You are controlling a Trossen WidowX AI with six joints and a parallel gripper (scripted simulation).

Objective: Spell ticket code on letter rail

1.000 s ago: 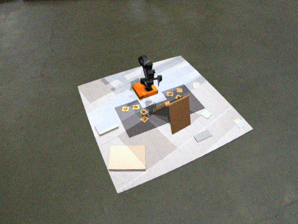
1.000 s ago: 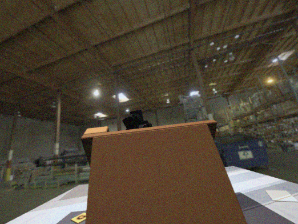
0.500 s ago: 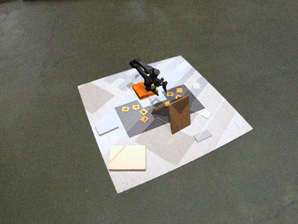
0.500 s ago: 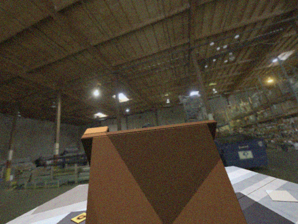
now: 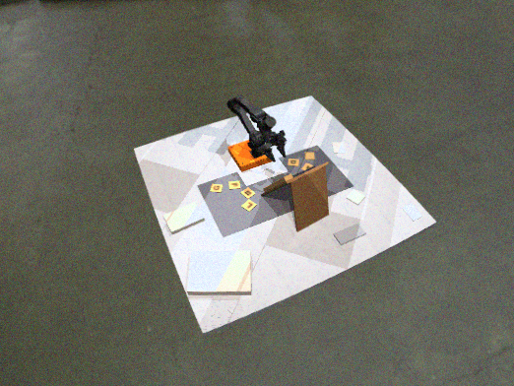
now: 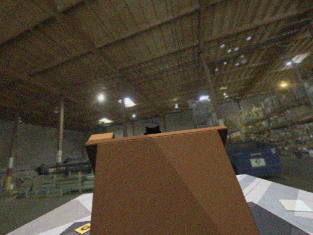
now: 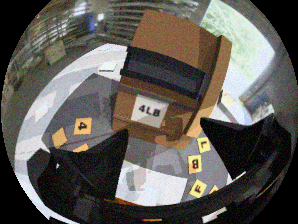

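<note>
Right now my gripper tip is 70 mm short of the white ticket, 20 mm to the right of it and 90 mm above it. From my gripper tip the other things lie so: dark mat (20 mm behind, 30 mm to the right, 170 mm below); grey plate (470 mm ahead, 140 mm to the left, 170 mm below).
</note>
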